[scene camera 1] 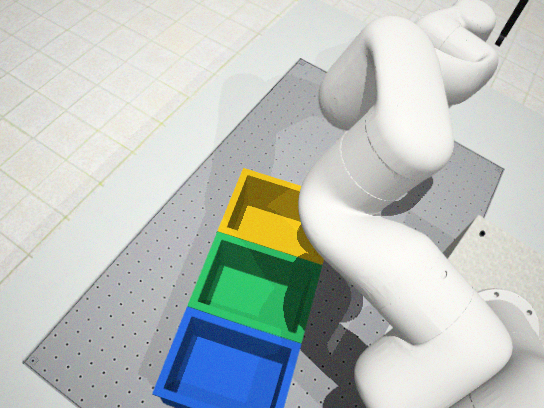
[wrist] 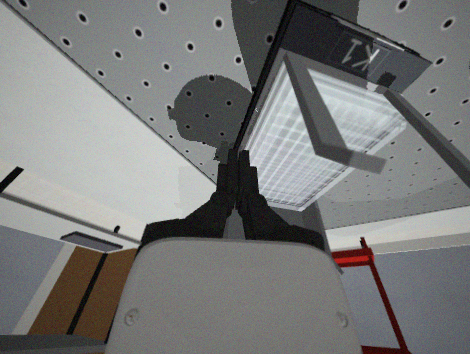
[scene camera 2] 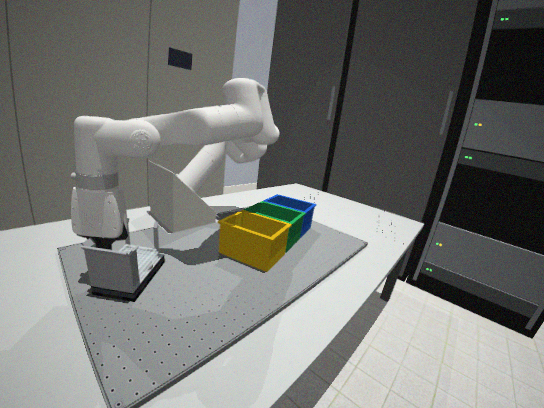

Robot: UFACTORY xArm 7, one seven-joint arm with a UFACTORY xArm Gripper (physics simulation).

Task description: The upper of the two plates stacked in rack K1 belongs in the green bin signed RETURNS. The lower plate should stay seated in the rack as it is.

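Places are measured from the arm's base along level axes (x ahead, y left, z up), in metres.
Pixels of known places: gripper, fingertip midpoint: point(wrist: 236, 161); arm's base, link origin: point(scene camera 2: 184, 188).
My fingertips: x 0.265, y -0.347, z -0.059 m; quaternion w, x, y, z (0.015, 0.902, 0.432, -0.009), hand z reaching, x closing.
For each thing: its middle in the pictures, then the offset to it from my fingertips. "pt": a spot on its surface instead. Level surfaces: height alone.
- Rack K1, body centre: point(wrist: 303, 173) point(scene camera 2: 129, 255) dx +0.026, dy +0.046, dz +0.013 m
- green bin, body centre: point(scene camera 1: 254, 296) point(scene camera 2: 273, 225) dx +0.077, dy +0.487, dz +0.003 m
- yellow bin, surface spot: point(scene camera 1: 265, 195) pt dx +0.160, dy +0.321, dz +0.009 m
- perforated grey board, surface height: dz -0.046 m
Rack K1 point(scene camera 2: 111, 270) point(wrist: 320, 37) has a dark base with grey upright walls and posts. Clear ribbed plates point(scene camera 2: 143, 257) point(wrist: 310, 145) lie flat in it; I cannot tell the upper from the lower. My gripper point(wrist: 236, 161) is shut, with nothing between its fingers. It points down at one end of the rack, beside the plates' edge in the wrist view; in scene camera 2 its fingertips are hidden behind the rack's wall. The green bin point(scene camera 1: 250, 257) point(scene camera 2: 296, 234) stands between two other bins, and no plate shows in it. Its RETURNS sign does not show.
A yellow bin point(scene camera 1: 265, 195) point(scene camera 2: 245, 250) and a blue bin point(scene camera 1: 235, 334) point(scene camera 2: 308, 220) adjoin the green one on the perforated grey board point(scene camera 1: 125, 300) point(scene camera 2: 200, 310). A pale angular block point(scene camera 2: 177, 205) stands behind, between rack and bins. The arm hides the rack in scene camera 1.
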